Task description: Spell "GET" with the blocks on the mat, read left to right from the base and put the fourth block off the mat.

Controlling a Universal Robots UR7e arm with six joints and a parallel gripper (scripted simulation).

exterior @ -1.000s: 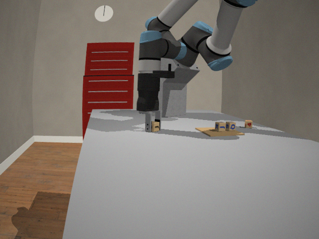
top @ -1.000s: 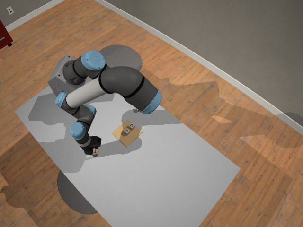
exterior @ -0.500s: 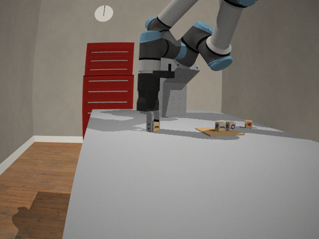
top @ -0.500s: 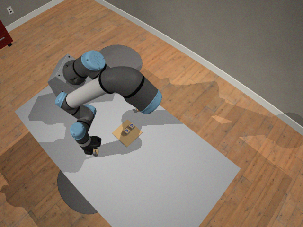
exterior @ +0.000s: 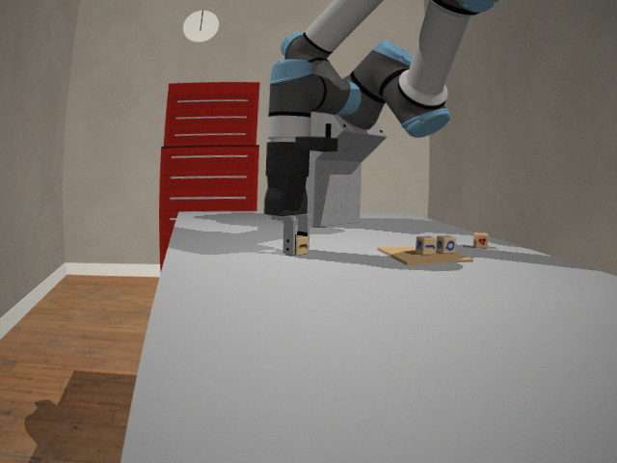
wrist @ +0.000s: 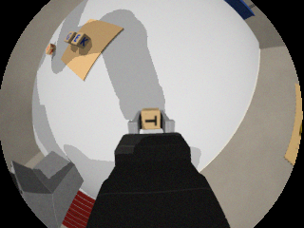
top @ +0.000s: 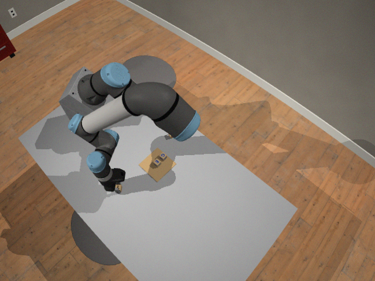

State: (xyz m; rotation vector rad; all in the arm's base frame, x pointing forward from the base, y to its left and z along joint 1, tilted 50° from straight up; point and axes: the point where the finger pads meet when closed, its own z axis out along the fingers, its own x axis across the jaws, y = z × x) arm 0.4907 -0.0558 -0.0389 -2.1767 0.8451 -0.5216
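My gripper is now 23 cm to the right of the E block and 4 cm past it. The rest, counted from my hand: tan mat (23 cm to the left, 4 cm behind, 2 cm below).
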